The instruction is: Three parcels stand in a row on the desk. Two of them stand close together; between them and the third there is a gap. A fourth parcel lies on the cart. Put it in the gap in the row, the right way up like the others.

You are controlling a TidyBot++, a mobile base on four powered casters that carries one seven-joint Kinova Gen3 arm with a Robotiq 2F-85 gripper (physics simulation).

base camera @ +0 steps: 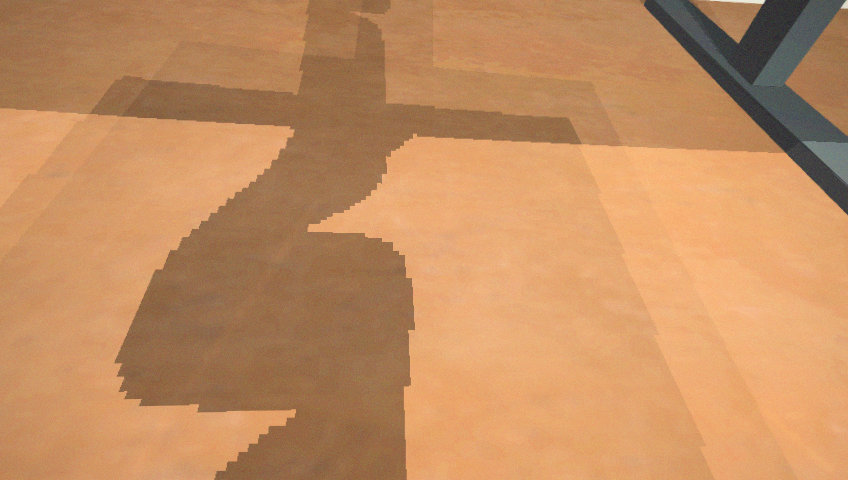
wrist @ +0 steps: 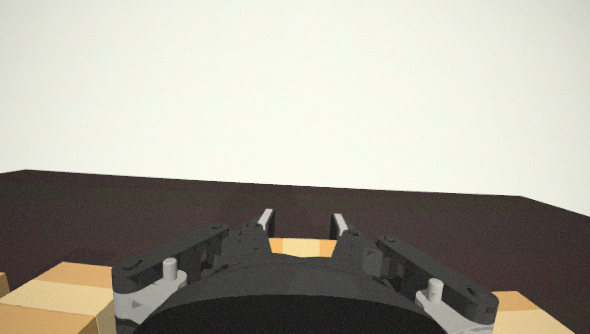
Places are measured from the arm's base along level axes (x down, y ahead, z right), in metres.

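Pixels of known places: gripper, fingertip midpoint: (wrist: pixel 302 223).
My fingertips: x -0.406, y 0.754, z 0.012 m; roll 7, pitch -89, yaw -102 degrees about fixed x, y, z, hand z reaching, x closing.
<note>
Ahead of a thing's pixels: the offset from my fingertips to its top centre. "spot": to the spot under its first point. Level surfaces: height alone.
My gripper (wrist: pixel 302 223) is shut on a parcel {dx -0.015, dy -0.039, dz +0.000 m} (wrist: pixel 301 248), of which a strip of the top with pale tape shows between the fingers. Its base and arrow marks are hidden, so I cannot tell whether it touches the desk {dx +0.082 m} (wrist: pixel 150 202). One standing parcel {dx +0.024, dy -0.070, dz -0.130 m} (wrist: pixel 60 295) is at the lower left, partly behind the gripper's left side. A sliver of another parcel {spot: dx +0.040, dy -0.054, dz -0.197 m} (wrist: pixel 3 286) shows at the left edge. A parcel {dx +0.028, dy -0.060, dz +0.125 m} (wrist: pixel 525 316) is at the lower right, partly behind the gripper's right side. The held parcel is between the left pair and the right one. The cart does not show.
The dark desk top reaches back to its far edge, with a pale wall behind. In the base camera view a blue-grey metal leg frame (base camera: pixel 773 107) stands on the orange-brown floor {dx +0.802 m} (base camera: pixel 505 267) at the upper right, and the arm's shadow falls across the floor.
</note>
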